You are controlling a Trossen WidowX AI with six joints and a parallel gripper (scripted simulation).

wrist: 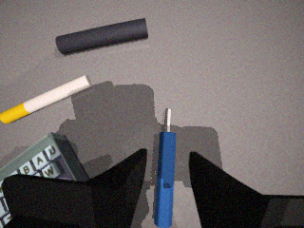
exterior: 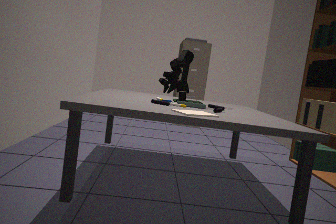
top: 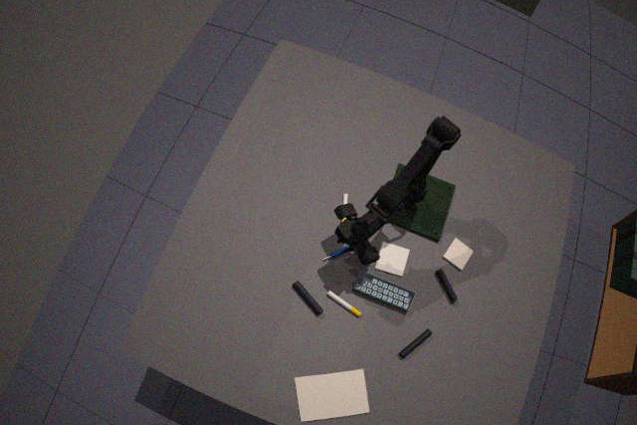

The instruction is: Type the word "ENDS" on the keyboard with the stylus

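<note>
Right now the stylus is 10 mm ahead of my gripper tip, 10 mm to the right of it and 60 mm below it. Also, from my gripper tip: white paper sheet: 440 mm ahead, 130 mm to the left, 60 mm below; white notepad: 40 mm behind, 170 mm to the left, 60 mm below; grey stylus tip: 30 mm ahead, 30 mm to the right, 60 mm below.
</note>
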